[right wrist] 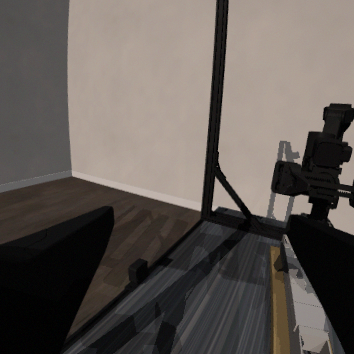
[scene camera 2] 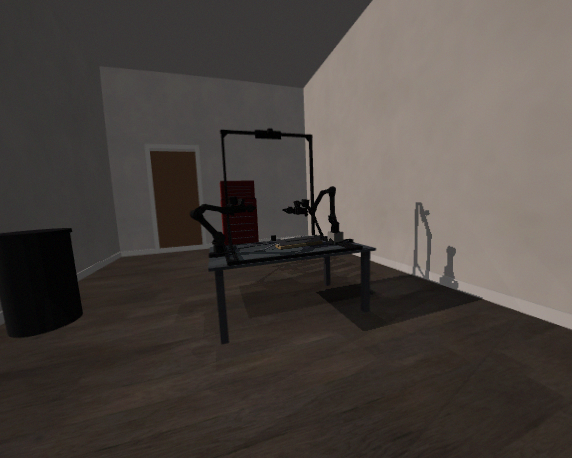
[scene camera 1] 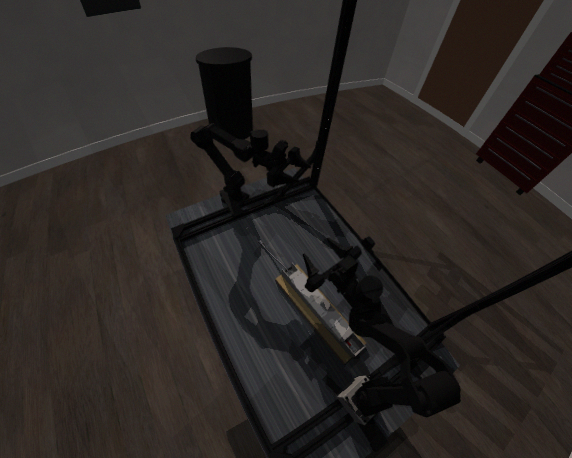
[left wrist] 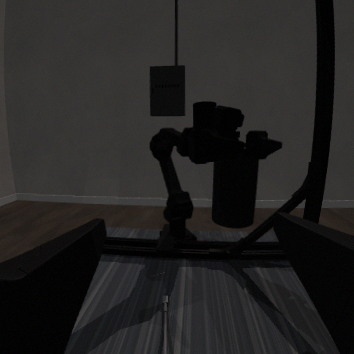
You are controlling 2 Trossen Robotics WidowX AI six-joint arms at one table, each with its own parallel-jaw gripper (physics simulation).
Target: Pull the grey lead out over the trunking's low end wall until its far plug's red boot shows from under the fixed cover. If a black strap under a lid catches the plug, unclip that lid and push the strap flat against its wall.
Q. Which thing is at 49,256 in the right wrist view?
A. The right gripper.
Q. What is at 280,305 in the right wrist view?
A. A tan trunking.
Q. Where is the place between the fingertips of the right gripper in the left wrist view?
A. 263,144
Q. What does the right gripper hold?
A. Nothing.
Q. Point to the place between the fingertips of the left gripper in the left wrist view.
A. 190,224
